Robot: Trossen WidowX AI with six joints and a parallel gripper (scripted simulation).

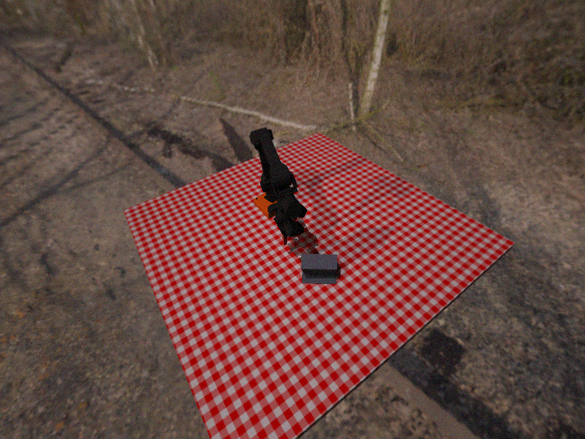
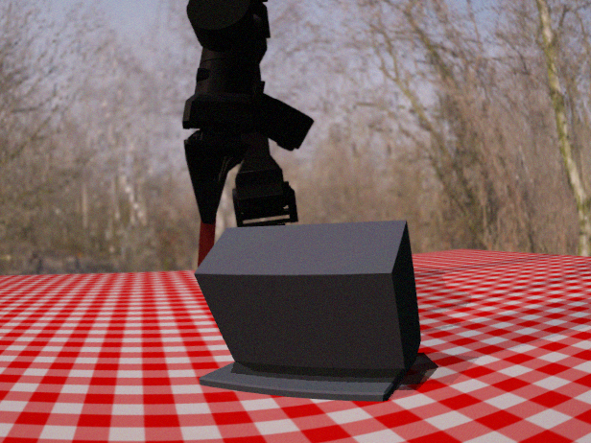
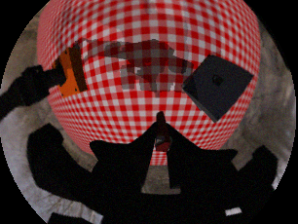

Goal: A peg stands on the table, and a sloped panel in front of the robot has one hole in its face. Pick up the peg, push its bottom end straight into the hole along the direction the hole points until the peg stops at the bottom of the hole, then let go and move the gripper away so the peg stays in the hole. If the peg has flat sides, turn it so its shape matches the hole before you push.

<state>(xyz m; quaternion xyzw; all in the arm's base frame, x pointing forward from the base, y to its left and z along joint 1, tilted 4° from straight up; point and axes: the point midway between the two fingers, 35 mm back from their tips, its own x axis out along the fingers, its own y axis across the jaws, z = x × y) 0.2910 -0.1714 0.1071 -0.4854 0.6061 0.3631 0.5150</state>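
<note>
My gripper tip is now 150 mm short of the panel, 30 mm to the right of it and 60 mm above it. From my gripper tip the other things lie so: peg 20 mm above.
</note>
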